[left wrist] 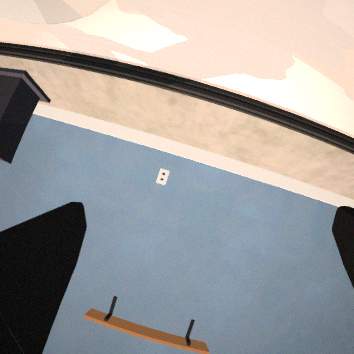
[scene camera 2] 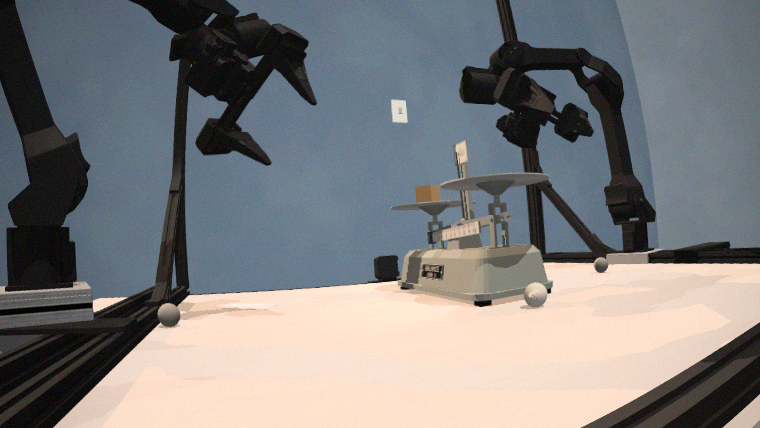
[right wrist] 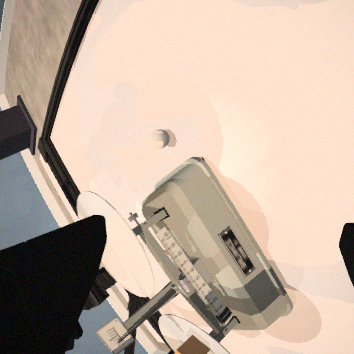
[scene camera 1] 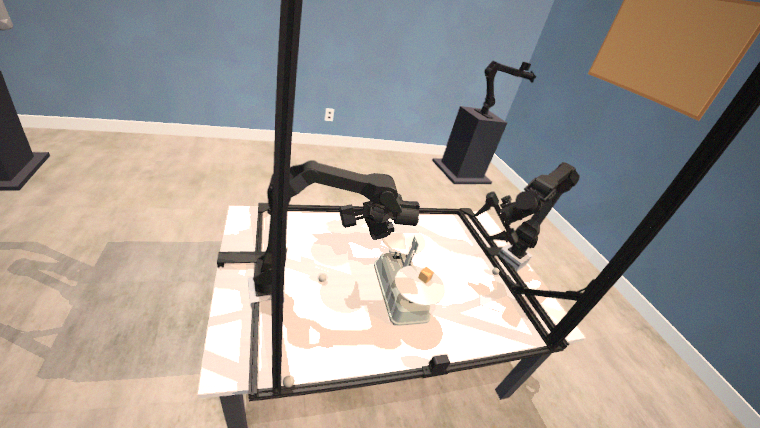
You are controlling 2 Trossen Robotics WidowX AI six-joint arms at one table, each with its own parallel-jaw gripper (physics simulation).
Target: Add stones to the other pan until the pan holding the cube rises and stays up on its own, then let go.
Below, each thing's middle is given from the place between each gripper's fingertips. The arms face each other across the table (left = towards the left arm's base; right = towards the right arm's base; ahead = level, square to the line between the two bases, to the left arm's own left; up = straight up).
Labels:
The grey balance scale (scene camera 2: 465,269) lies 15 cm behind my left hand, 12 cm to the right of it and 12 cm below it.
The grey balance scale is 50 mm behind my right hand, 270 mm to the left of it and 100 mm below it.

